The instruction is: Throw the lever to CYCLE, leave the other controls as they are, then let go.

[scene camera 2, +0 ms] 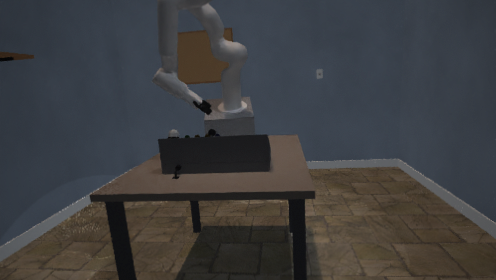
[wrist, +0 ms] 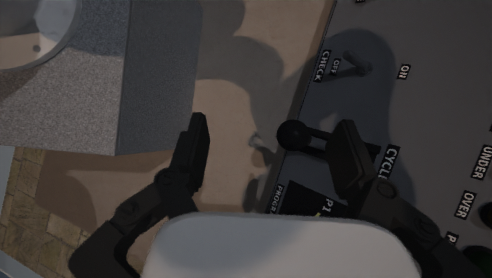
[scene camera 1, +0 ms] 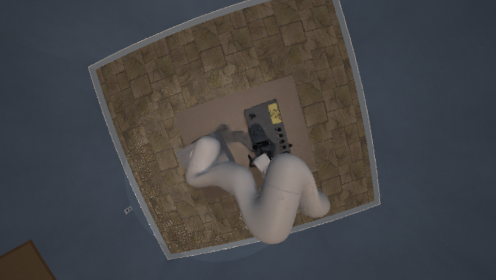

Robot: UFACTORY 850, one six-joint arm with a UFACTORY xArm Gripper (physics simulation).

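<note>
The lever has a black ball knob (wrist: 294, 135) and a shaft running right, behind my right finger in the wrist view. Its knob is on the side away from the CYCLE label (wrist: 389, 162), near the panel's edge. Part of its slot is hidden by that finger. My gripper (wrist: 269, 130) (scene camera 2: 208, 110) is open and empty. In the wrist view the knob appears between the fingers, nearer the right one; their height above it is unclear. The control panel (scene camera 1: 260, 111) (scene camera 2: 215, 155) (wrist: 440, 90) is dark grey. The HOLD label does not show in the wrist view.
A toggle (wrist: 357, 64) stands between OFF and ON. The black program dial plate (wrist: 300, 197) is beside the lever, partly behind the gripper. Dark buttons are at the right of the wrist view. A grey pedestal (wrist: 160, 80) (scene camera 2: 230, 125) stands beside the table (scene camera 2: 225, 184).
</note>
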